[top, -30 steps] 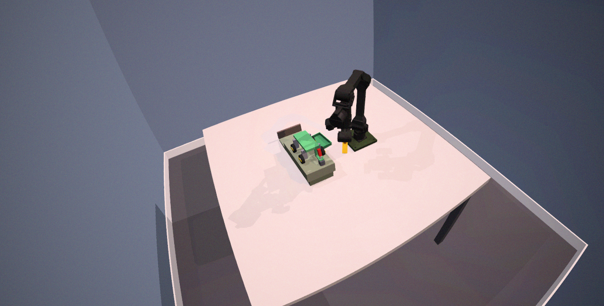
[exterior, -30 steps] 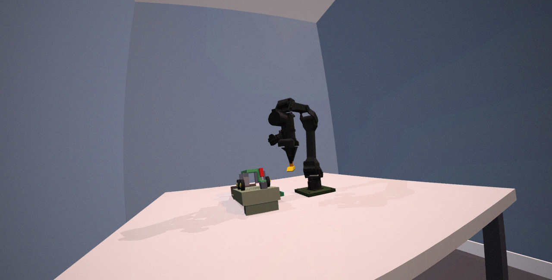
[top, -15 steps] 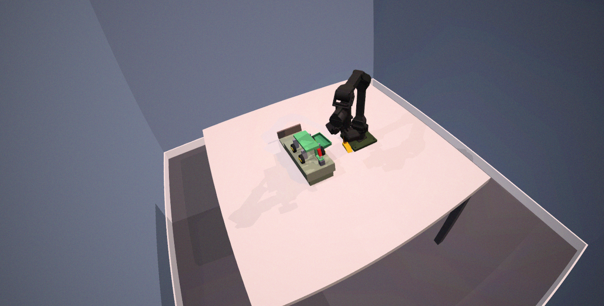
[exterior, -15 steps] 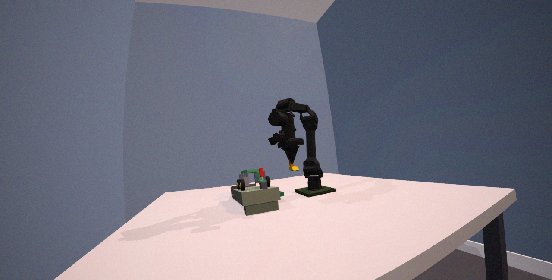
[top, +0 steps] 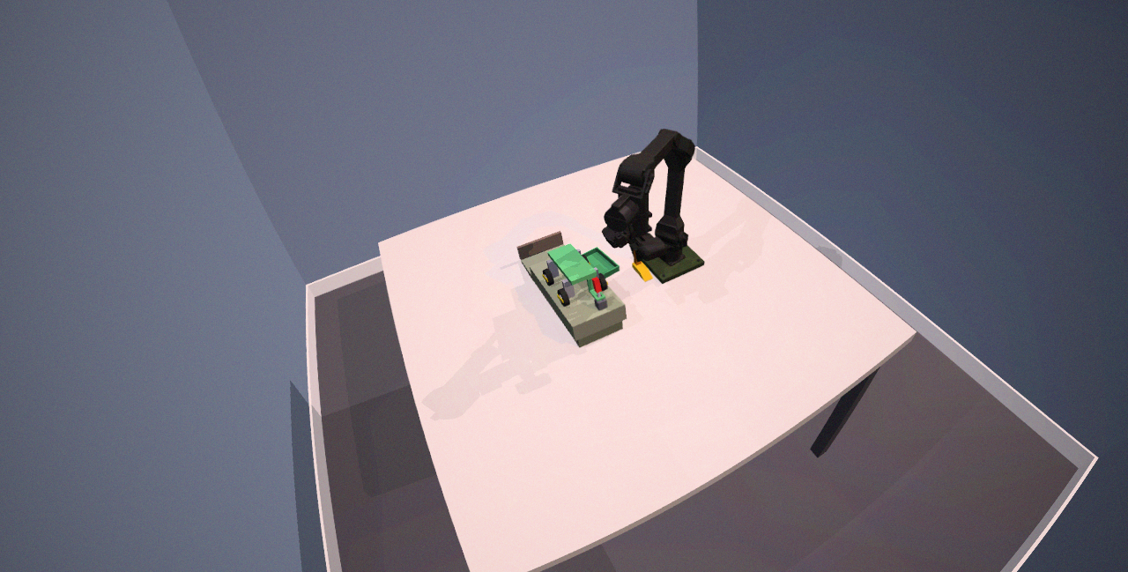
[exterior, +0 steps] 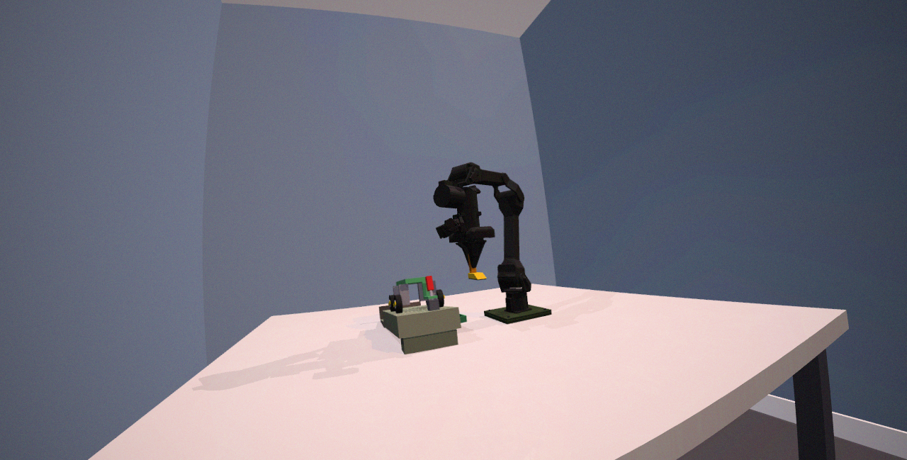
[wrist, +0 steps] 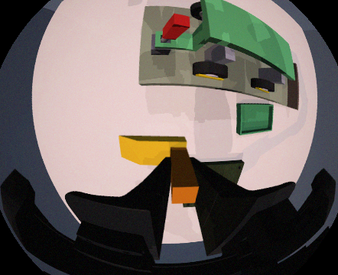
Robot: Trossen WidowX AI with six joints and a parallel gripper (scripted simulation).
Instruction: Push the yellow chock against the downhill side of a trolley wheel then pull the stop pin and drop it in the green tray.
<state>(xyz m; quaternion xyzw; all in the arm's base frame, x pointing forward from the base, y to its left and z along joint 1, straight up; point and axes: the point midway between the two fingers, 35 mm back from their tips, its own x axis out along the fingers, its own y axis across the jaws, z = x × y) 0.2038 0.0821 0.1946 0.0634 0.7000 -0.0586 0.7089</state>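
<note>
My gripper tip is now 12 cm short of the red-headed stop pin, 1 cm to the left of it and 5 cm above it. Round my gripper tip: ramp: 12 cm ahead, 13 cm to the right, 13 cm below; then green trolley: 12 cm ahead, 12 cm to the right, 7 cm below; then yellow chock: 2 cm to the left, 1 cm below.
</note>
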